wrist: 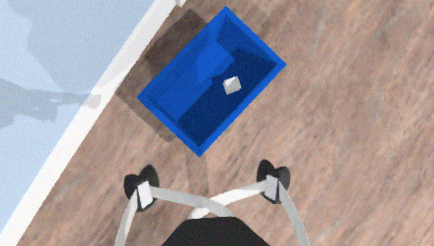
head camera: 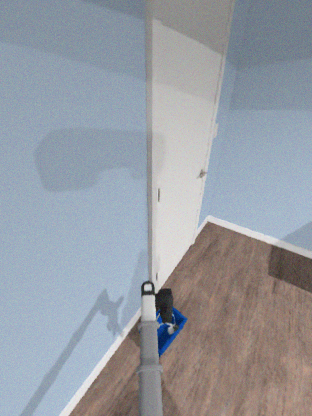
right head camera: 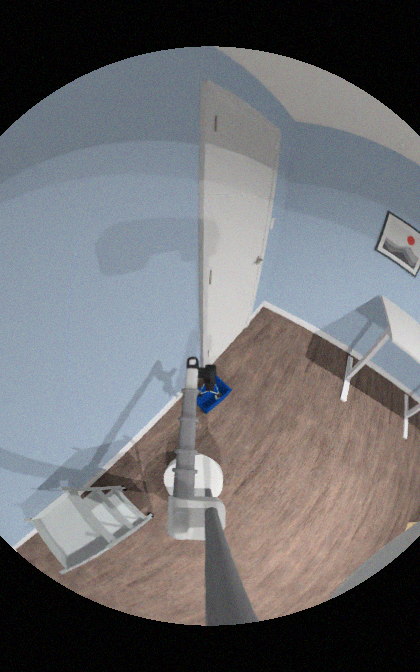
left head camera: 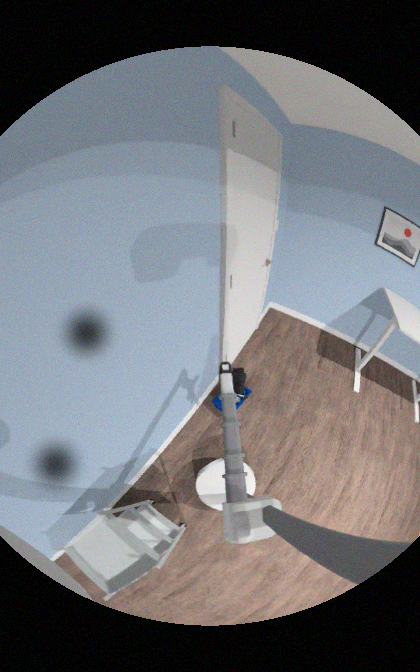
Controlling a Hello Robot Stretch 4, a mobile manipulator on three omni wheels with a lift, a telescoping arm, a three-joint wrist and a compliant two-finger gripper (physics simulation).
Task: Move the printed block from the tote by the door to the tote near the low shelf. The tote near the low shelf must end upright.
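Seen in the pictures: gripper, fingertip midpoint: [wrist: 207, 176] [head camera: 164, 329]; robot's base at its link origin: [left head camera: 224, 482].
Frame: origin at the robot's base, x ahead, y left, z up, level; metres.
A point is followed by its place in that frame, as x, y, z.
The blue tote by the door [head camera: 173, 339] @[0.671, -0.178, -0.013] [left head camera: 246, 393] @[0.770, -0.252, 0.018] [right head camera: 206, 407] [wrist: 167, 124] @[0.629, -0.001, 0.093] stands upright on the floor beside the wall. In the wrist view the small whitish block [wrist: 232, 85] @[0.724, -0.163, 0.023] lies inside it, near the side away from the wall. My gripper [wrist: 207, 176] @[0.571, -0.087, 0.390] is open and empty, its two fingertips wide apart. It is above the floor, and the tote shows beyond the fingertips in the wrist view. In the head views the gripper and arm hide part of the tote. The tote near the low shelf does not show in these views.
The white door [head camera: 182, 125] @[1.226, -0.213, 1.331] [left head camera: 250, 225] @[1.230, -0.216, 1.287] [right head camera: 235, 225] is behind the tote. A grey shelved cart [left head camera: 132, 560] @[-0.434, 0.461, 0.636] [right head camera: 102, 532] stands by the wall at lower left. A white table [left head camera: 407, 312] @[0.849, -1.843, 0.923] [right head camera: 402, 320] stands at right. The robot's white round base [left head camera: 210, 482] @[0.020, 0.101, 0.187] [right head camera: 210, 472] is under the arm.
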